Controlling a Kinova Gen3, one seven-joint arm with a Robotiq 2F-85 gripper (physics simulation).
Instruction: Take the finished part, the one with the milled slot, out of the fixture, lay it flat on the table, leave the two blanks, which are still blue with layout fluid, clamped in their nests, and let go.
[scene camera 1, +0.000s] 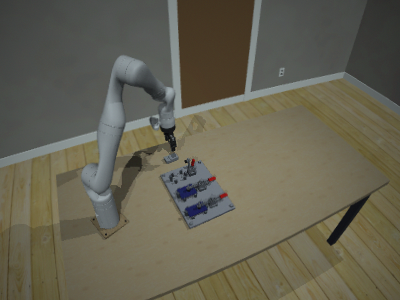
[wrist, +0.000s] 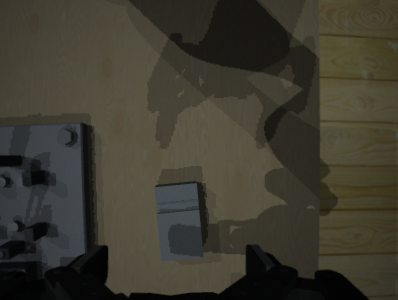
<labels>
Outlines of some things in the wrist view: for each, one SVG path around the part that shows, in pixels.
The gripper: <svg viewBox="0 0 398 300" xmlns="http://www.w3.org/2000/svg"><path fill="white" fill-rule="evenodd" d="M0 275L0 300L369 300L342 274L332 270L318 270L315 272L315 279L298 277L298 271L295 268L282 265L273 255L264 252L259 245L246 246L246 275L220 294L214 292L193 292L177 295L131 293L129 297L123 293L114 294L104 285L108 276L107 245L95 245L87 253L78 256L66 267L59 266L48 270L44 274L44 279L26 281L27 274L25 272L7 272Z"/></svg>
A finished part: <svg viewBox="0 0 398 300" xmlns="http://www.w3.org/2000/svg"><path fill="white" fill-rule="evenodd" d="M196 181L160 184L154 187L161 262L204 257Z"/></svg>
</labels>
